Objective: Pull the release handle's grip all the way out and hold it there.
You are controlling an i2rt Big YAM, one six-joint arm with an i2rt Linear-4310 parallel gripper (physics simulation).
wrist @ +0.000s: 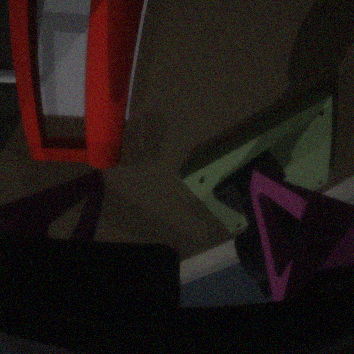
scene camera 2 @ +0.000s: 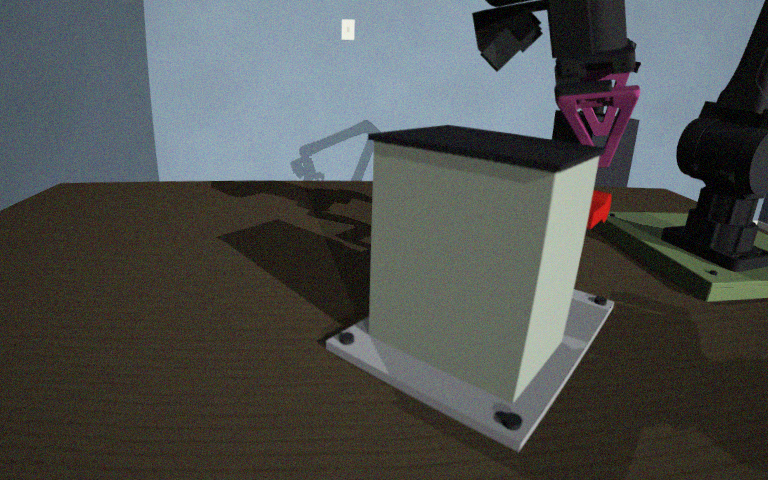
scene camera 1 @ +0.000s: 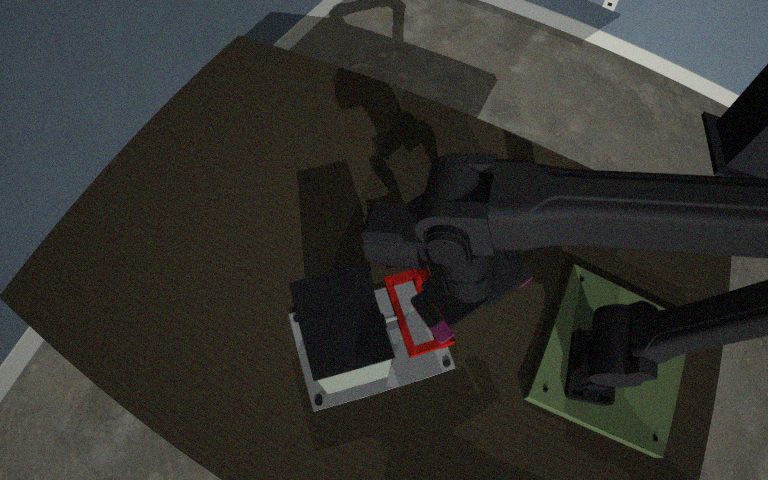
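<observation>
The release handle is a red rectangular frame (scene camera 1: 402,314) (scene camera 2: 599,209) (wrist: 104,100) with a thick outer grip bar. It sits beside a tall pale box with a black top (scene camera 1: 339,325) (scene camera 2: 470,254); a short light rod (scene camera 1: 391,321) shows between them. The box stands on a grey plate (scene camera 1: 416,367) (scene camera 2: 430,380). My gripper (scene camera 1: 484,306) (wrist: 176,177), with magenta fingers, is open and empty. In scene camera 2 its near fingertip is above the handle, with a gap. In the wrist view the handle lies at upper left, outside the finger gap, its end near the left fingertip. The arm hides part of the grip in scene camera 1.
The arm's green base plate (scene camera 1: 557,353) (scene camera 2: 651,230) (wrist: 310,155) lies to the right of the handle on the dark wooden table (scene camera 1: 169,226) (scene camera 2: 169,339). The tall box is an obstacle on the handle's inner side. Dark bolts show at the grey plate's corners.
</observation>
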